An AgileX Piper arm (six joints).
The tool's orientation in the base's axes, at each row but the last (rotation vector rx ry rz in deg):
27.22, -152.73, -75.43
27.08, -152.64, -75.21
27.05, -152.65, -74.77
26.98, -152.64, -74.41
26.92, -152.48, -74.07
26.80, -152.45, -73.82
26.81, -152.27, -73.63
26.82, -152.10, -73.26
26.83, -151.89, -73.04
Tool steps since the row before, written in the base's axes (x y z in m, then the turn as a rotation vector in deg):
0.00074, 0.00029, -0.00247, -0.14, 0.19, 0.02
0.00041, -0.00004, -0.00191, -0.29, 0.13, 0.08
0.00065, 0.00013, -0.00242, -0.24, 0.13, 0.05
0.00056, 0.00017, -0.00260, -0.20, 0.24, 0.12
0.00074, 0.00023, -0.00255, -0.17, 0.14, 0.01
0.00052, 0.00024, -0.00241, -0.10, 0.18, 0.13
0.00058, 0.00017, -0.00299, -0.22, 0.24, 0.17
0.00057, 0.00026, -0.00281, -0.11, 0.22, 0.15
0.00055, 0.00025, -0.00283, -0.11, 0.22, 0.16
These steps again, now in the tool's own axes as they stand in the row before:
-0.00074, -0.00195, 0.00154, 0.07, 0.16, 0.17
-0.00034, -0.00162, 0.00103, 0.23, 0.20, 0.12
-0.00062, -0.00197, 0.00142, 0.18, 0.17, 0.13
-0.00056, -0.00207, 0.00159, 0.11, 0.28, 0.16
-0.00076, -0.00203, 0.00155, 0.11, 0.13, 0.14
-0.00057, -0.00186, 0.00153, 0.03, 0.23, 0.08
-0.00061, -0.00237, 0.00183, 0.12, 0.32, 0.13
-0.00064, -0.00217, 0.00178, 0.03, 0.27, 0.10
-0.00063, -0.00218, 0.00179, 0.03, 0.28, 0.09

